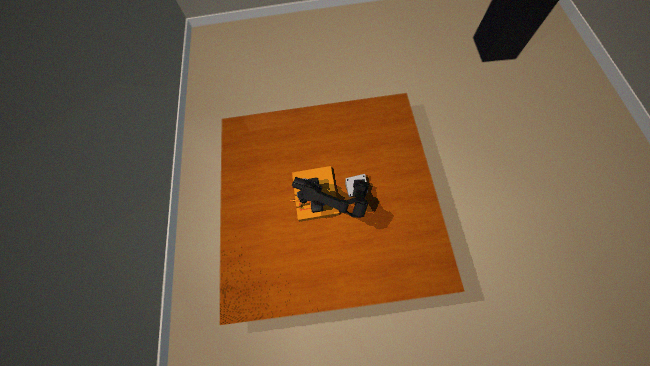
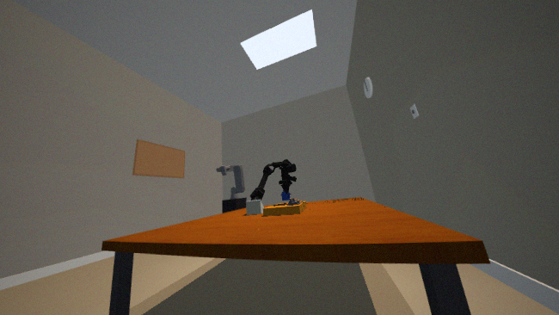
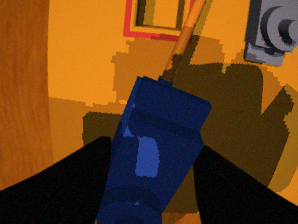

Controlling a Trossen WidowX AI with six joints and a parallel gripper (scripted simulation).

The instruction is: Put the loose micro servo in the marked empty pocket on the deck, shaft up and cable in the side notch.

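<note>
Now: the yellow-orange deck 30 mm behind my gripper tip, 80 mm to the right of it and 100 mm below it.
</note>
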